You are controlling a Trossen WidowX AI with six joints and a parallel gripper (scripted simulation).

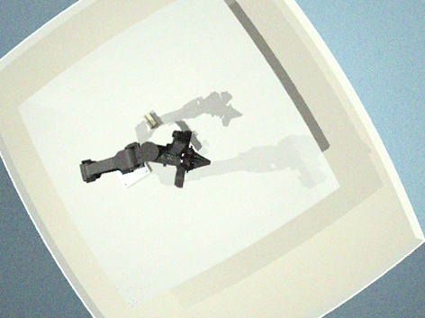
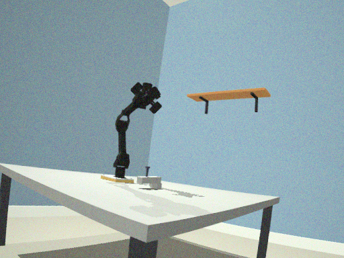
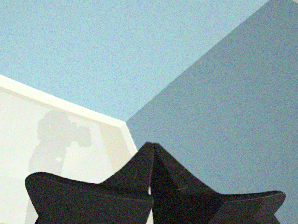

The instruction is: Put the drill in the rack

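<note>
Right now my gripper tip is 7 cm past the dark key, 12 cm to the right of it and 39 cm above it. Round my gripper tip: beige forked rack 19 cm behind, 30 cm to the left, 45 cm below; drill 8 cm behind, 18 cm to the left, 43 cm below.
</note>
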